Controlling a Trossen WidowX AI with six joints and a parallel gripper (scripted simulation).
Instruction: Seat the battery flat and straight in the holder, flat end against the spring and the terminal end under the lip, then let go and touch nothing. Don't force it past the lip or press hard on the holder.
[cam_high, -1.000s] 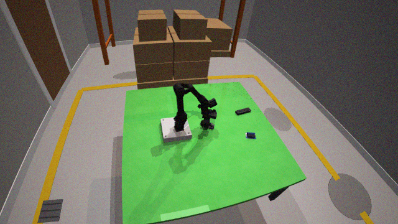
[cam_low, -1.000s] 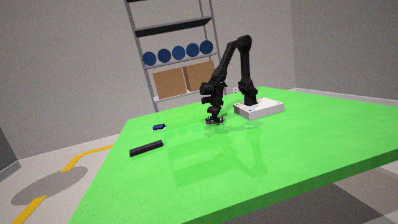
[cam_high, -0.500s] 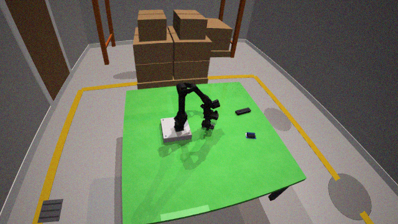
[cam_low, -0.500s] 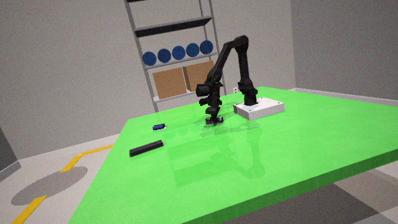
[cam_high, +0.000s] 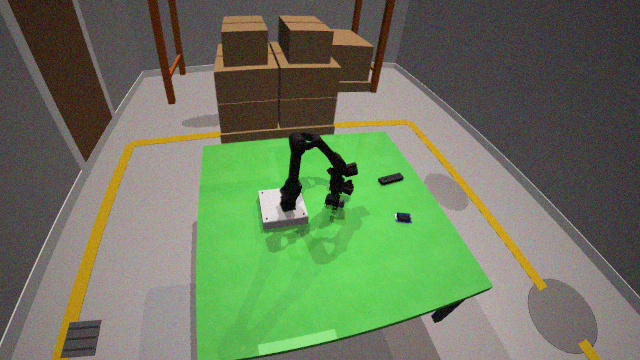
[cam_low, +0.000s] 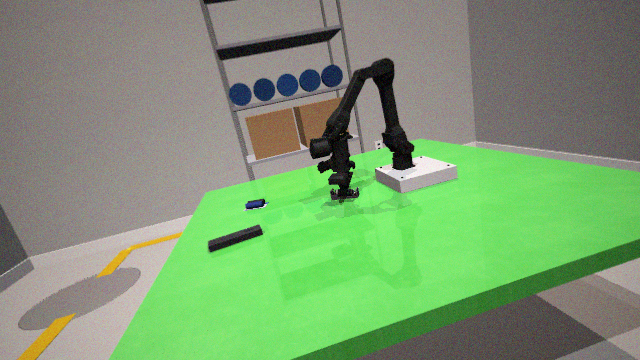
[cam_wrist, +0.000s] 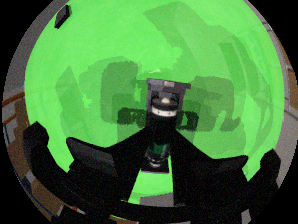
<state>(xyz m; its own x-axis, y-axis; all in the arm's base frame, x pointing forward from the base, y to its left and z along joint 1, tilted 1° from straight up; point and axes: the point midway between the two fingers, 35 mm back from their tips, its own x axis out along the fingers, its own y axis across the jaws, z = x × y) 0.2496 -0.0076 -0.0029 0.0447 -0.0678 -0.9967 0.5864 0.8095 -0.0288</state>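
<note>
The battery is 1 cm above my gripper tip.
</note>
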